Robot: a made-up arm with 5 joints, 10 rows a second.
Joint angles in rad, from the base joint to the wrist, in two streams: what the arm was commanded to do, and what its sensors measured. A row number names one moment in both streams.
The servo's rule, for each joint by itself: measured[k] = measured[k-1] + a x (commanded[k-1-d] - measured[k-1]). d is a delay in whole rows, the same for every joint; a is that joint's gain. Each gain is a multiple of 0.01, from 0.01 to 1. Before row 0 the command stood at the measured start. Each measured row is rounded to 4 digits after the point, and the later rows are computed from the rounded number. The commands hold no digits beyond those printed.
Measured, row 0:
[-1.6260, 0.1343, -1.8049, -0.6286, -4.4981]
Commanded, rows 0 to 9:
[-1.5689, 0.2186, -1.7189, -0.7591, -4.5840]
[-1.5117, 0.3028, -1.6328, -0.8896, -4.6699]
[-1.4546, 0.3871, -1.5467, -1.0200, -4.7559]
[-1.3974, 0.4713, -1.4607, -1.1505, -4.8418]
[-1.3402, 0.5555, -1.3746, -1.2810, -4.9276]
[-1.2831, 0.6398, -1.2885, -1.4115, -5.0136]
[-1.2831, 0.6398, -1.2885, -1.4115, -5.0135]
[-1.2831, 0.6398, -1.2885, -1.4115, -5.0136]
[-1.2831, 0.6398, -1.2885, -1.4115, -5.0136]
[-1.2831, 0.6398, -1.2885, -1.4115, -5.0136]
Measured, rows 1 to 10:
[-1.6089, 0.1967, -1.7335, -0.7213, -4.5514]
[-1.5797, 0.2752, -1.6499, -0.8408, -4.6249]
[-1.5422, 0.3580, -1.5642, -0.9680, -4.7061]
[-1.4988, 0.4418, -1.4783, -1.0976, -4.7902]
[-1.4512, 0.5259, -1.3922, -1.2278, -4.8754]
[-1.4008, 0.6102, -1.3061, -1.3582, -4.9611]
[-1.3655, 0.6321, -1.2915, -1.3960, -4.9936]
[-1.3408, 0.6378, -1.2890, -1.4070, -5.0060]
[-1.3235, 0.6393, -1.2886, -1.4102, -5.0107]
[-1.3114, 0.6397, -1.2885, -1.4111, -5.0125]
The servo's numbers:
d 0
a 0.30 0.74 0.83 0.71 0.62

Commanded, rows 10 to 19:
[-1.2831, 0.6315, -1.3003, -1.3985, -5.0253]
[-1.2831, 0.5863, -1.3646, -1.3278, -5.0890]
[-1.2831, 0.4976, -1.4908, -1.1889, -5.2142]
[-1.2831, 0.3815, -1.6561, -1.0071, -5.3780]
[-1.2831, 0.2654, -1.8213, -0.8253, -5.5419]
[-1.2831, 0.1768, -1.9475, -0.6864, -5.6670]
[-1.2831, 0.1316, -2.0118, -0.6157, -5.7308]
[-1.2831, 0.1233, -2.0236, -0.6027, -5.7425]
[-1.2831, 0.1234, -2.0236, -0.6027, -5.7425]
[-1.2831, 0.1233, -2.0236, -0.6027, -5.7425]
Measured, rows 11 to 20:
[-1.3029, 0.6336, -1.2983, -1.4022, -5.0204]
[-1.2970, 0.5986, -1.3533, -1.3494, -5.0629]
[-1.2928, 0.5239, -1.4674, -1.2354, -5.1567]
[-1.2899, 0.4185, -1.6240, -1.0733, -5.2939]
[-1.2879, 0.3052, -1.7878, -0.8972, -5.4477]
[-1.2865, 0.2102, -1.9204, -0.7475, -5.5837]
[-1.2855, 0.1520, -1.9963, -0.6539, -5.6749]
[-1.2848, 0.1308, -2.0190, -0.6175, -5.7168]
[-1.2843, 0.1253, -2.0228, -0.6070, -5.7327]
[-1.2839, 0.1238, -2.0235, -0.6039, -5.7388]

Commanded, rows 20 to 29:
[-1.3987, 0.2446, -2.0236, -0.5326, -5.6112]
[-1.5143, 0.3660, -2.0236, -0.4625, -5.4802]
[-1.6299, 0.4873, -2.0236, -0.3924, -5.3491]
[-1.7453, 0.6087, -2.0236, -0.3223, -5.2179]
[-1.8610, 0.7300, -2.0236, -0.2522, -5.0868]
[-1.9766, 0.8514, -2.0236, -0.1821, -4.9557]
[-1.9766, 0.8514, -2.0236, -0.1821, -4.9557]
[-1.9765, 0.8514, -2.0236, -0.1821, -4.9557]
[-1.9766, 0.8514, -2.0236, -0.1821, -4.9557]
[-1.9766, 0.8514, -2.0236, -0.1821, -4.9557]
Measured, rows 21 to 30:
[-1.3183, 0.2132, -2.0236, -0.5533, -5.6597]
[-1.3771, 0.3263, -2.0236, -0.4888, -5.5484]
[-1.4529, 0.4454, -2.0236, -0.4204, -5.4248]
[-1.5406, 0.5662, -2.0236, -0.3507, -5.2965]
[-1.6367, 0.6874, -2.0236, -0.2808, -5.1665]
[-1.7387, 0.8088, -2.0236, -0.2107, -5.0358]
[-1.8101, 0.8403, -2.0236, -0.1904, -4.9861]
[-1.8600, 0.8485, -2.0236, -0.1845, -4.9673]
[-1.8950, 0.8506, -2.0236, -0.1828, -4.9601]
[-1.9195, 0.8512, -2.0236, -0.1823, -4.9574]

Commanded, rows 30 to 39:
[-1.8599, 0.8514, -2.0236, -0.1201, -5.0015]
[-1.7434, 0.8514, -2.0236, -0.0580, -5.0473]
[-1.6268, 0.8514, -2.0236, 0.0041, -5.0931]
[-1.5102, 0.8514, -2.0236, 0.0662, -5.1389]
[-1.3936, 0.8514, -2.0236, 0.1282, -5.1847]
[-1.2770, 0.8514, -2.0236, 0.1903, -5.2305]
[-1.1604, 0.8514, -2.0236, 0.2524, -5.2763]
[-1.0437, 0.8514, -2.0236, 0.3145, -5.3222]
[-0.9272, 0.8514, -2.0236, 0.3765, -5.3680]
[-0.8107, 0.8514, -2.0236, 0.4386, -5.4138]
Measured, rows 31 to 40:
[-1.9016, 0.8513, -2.0236, -0.1381, -4.9847]
[-1.8541, 0.8514, -2.0236, -0.0812, -5.0235]
[-1.7859, 0.8514, -2.0236, -0.0206, -5.0667]
[-1.7032, 0.8514, -2.0236, 0.0410, -5.1115]
[-1.6103, 0.8514, -2.0236, 0.1029, -5.1569]
[-1.5103, 0.8514, -2.0236, 0.1650, -5.2025]
[-1.4053, 0.8514, -2.0236, 0.2271, -5.2483]
[-1.2968, 0.8514, -2.0236, 0.2892, -5.2941]
[-1.1859, 0.8514, -2.0236, 0.3512, -5.3399]
[-1.0733, 0.8514, -2.0236, 0.4133, -5.3857]

